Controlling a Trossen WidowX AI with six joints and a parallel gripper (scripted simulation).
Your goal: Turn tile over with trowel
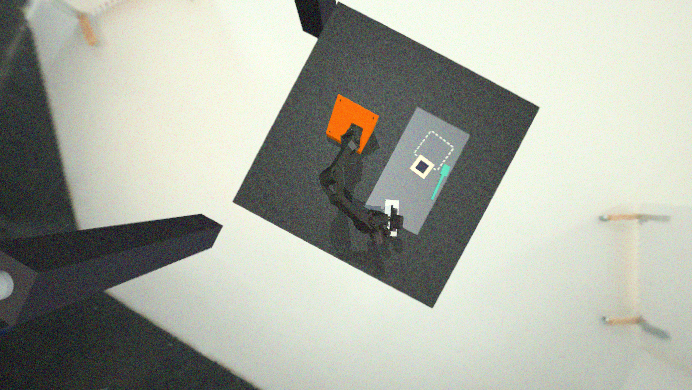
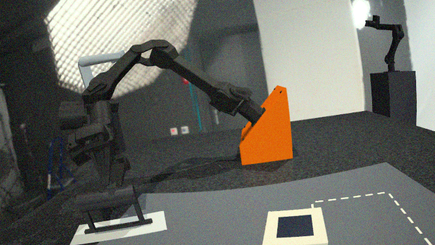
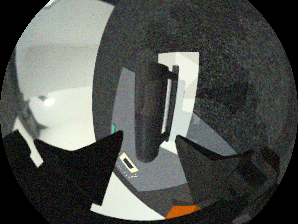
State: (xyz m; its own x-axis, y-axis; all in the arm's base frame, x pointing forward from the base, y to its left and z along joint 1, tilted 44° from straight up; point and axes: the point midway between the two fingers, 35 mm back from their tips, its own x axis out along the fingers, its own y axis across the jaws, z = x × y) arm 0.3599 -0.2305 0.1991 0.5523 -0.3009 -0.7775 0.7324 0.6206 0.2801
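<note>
Right now my gripper tip is 20 mm short of the grey mat, 290 mm to the right of it and 100 mm above it. From my gripper tip the other things lie so: teal trowel 160 mm ahead, 320 mm to the left, 80 mm below; then tile 30 mm ahead, 330 mm to the left, 80 mm below.
</note>
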